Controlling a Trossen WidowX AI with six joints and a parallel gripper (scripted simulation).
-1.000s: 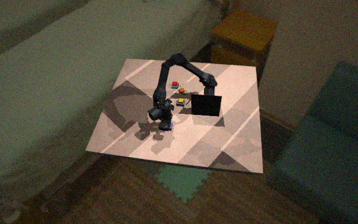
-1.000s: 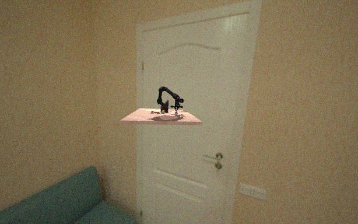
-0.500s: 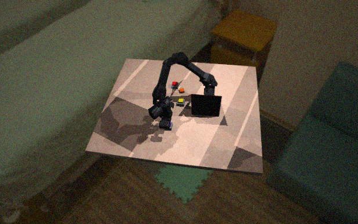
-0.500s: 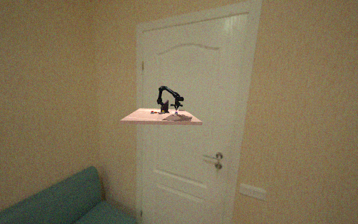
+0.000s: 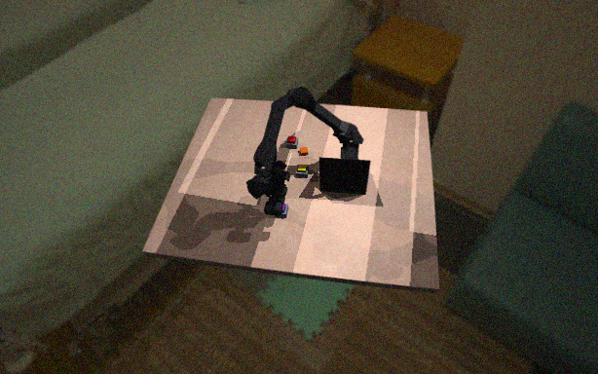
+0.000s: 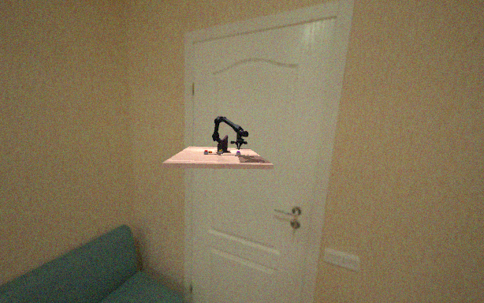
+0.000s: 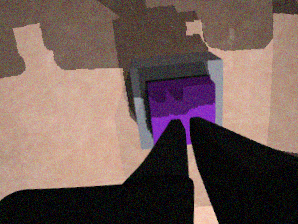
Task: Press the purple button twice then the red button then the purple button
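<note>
My gripper tip is 2 cm above the purple button. Also, from my gripper tip: red button: 2 cm behind, 36 cm to the right, 2 cm below; then yellow button: 7 cm behind, 20 cm to the right, 2 cm below; then orange block: 7 cm behind, 31 cm to the right, 4 cm below.
</note>
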